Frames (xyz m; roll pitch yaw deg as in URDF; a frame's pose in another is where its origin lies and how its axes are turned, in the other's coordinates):
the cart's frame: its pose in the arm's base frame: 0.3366 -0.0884 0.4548 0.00 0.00 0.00
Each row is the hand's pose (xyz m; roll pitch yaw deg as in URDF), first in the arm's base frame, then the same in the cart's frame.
Working: the arm's base frame: its pose in the cart's frame: -0.3366 0.0884 -0.4548 0.00 0.00 0.00

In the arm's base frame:
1: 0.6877 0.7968 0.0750 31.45 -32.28 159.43
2: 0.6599 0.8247 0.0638 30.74 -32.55 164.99
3: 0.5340 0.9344 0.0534 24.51 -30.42 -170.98
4: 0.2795 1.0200 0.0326 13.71 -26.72 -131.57
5: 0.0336 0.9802 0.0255 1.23 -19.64 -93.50
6: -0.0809 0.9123 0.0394 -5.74 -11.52 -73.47
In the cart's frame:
1: 0.3511 0.8852 -0.3798 31.45 -32.28 159.43
2: 0.3233 0.9131 -0.3910 30.74 -32.55 164.99
3: 0.1974 1.0228 -0.4014 24.51 -30.42 -170.98
4: -0.0571 1.1084 -0.4222 13.71 -26.72 -131.57
5: -0.3030 1.0686 -0.4293 1.23 -19.64 -93.50
6: -0.4175 1.0007 -0.4154 -5.74 -11.52 -73.47

